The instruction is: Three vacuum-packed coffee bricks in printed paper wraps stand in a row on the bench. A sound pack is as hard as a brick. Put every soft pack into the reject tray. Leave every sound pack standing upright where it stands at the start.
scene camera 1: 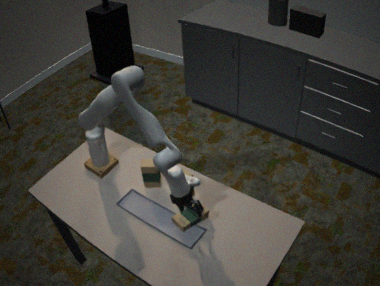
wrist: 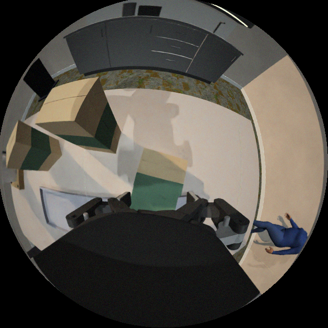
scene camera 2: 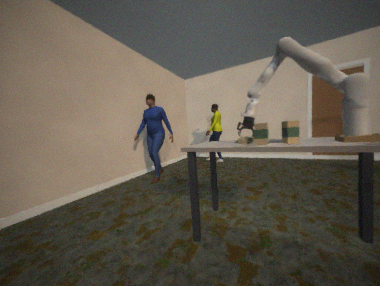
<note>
In view: my gripper (wrist: 158, 198) and a reject tray (wrist: 57, 206).
</note>
